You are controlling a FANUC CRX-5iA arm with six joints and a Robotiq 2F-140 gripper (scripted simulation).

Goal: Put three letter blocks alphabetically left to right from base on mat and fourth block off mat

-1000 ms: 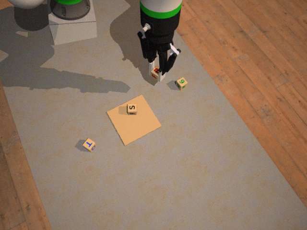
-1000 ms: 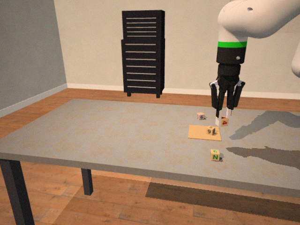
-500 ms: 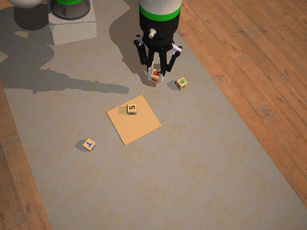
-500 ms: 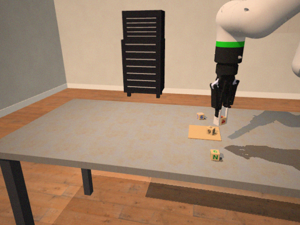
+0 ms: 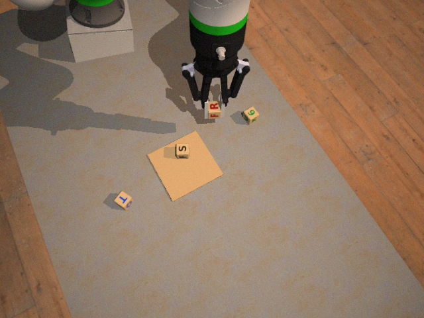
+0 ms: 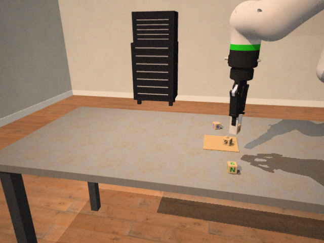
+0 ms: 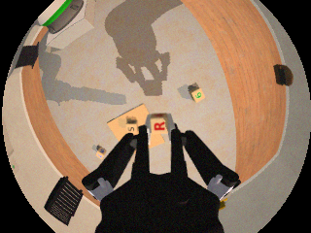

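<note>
Now: hand 1 cm short of the S block, 10 cm to the left of it and 12 cm above it. Round my hand: tan mat: 3 cm ahead, 11 cm to the right, 13 cm below; green-marked block: 2 cm ahead, 11 cm to the left, 12 cm below.
</note>
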